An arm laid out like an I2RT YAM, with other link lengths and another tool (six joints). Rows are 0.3 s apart.
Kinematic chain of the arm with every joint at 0, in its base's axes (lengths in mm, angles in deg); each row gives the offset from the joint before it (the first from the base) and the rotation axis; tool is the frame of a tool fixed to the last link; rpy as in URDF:
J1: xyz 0 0 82.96 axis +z
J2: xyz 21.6 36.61 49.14 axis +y
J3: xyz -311.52 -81.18 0 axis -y
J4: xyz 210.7 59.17 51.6 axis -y
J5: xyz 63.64 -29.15 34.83 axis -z
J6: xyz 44.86 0 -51.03 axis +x
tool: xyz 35 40 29 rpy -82.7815 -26.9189 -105.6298
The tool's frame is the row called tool.
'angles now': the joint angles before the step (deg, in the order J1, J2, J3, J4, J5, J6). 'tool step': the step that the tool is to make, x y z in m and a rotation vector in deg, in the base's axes. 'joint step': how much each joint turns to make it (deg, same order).
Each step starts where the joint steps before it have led.
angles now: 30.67 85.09 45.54 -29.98 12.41 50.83
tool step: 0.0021 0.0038 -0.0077 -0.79 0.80 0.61
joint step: 0.48 1.71 -0.34 1.00 0.21 -0.22
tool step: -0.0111 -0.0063 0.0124 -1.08 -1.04 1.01
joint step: 0.16 -3.80 0.12 -3.29 1.09 -1.33
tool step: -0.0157 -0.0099 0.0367 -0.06 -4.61 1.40
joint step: 0.06 -7.59 3.00 -6.11 1.76 -2.24
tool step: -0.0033 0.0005 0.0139 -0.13 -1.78 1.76
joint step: 0.23 -1.78 1.94 -1.76 0.28 -1.90
